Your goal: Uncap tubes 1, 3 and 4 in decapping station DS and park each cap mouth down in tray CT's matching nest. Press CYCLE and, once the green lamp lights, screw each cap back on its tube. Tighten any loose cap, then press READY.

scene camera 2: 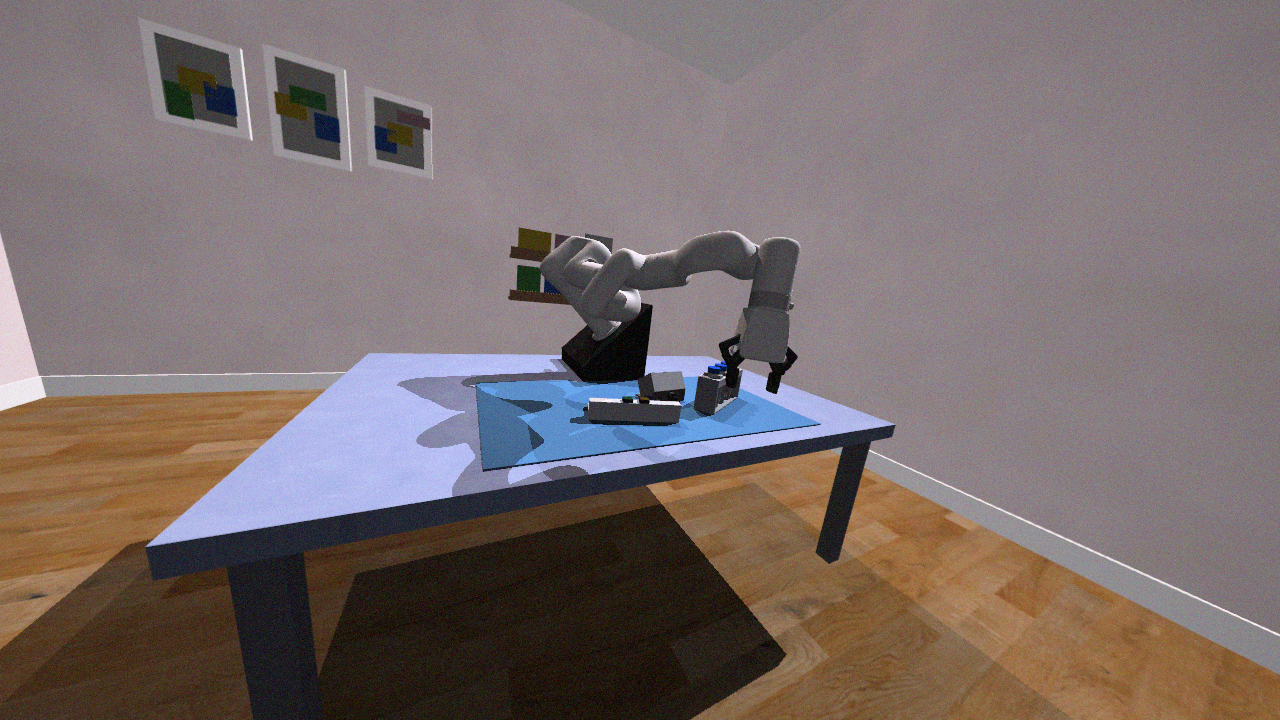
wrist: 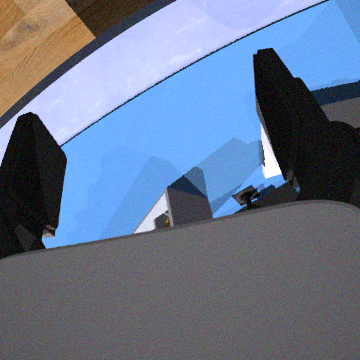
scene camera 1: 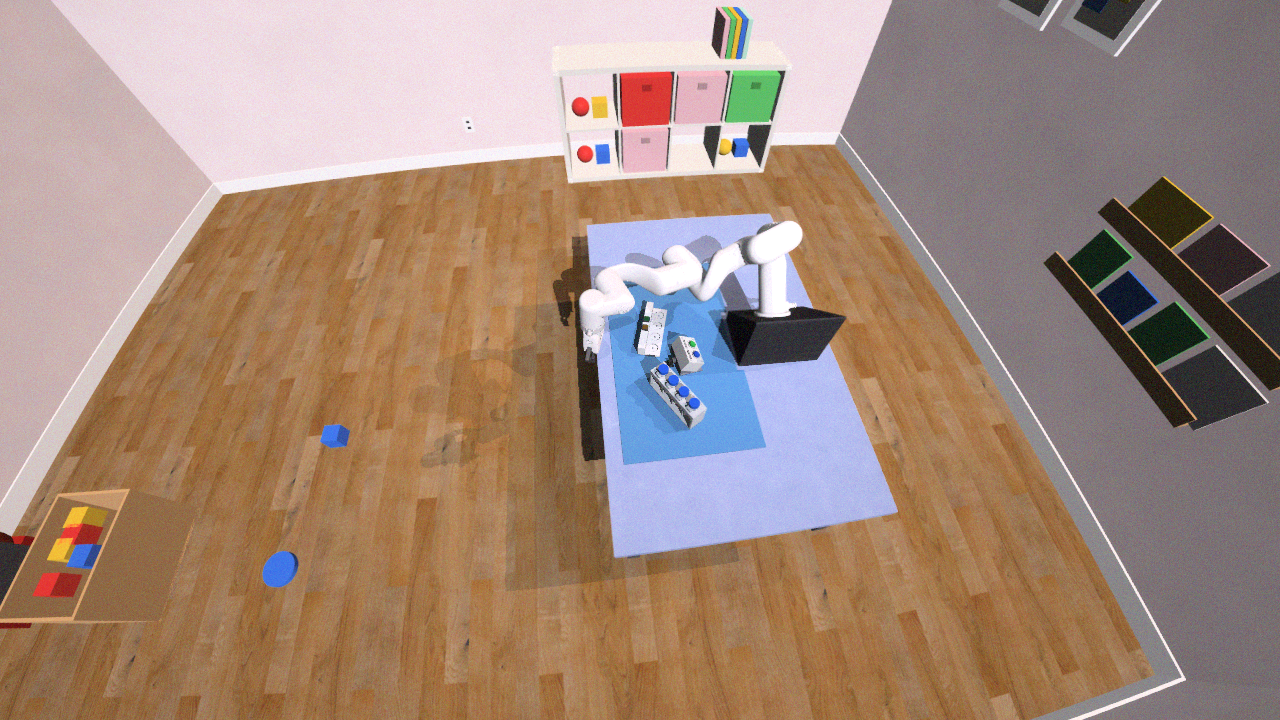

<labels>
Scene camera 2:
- gripper: 751,389
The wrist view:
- gripper: 146,104
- lamp box: 285,193
</labels>
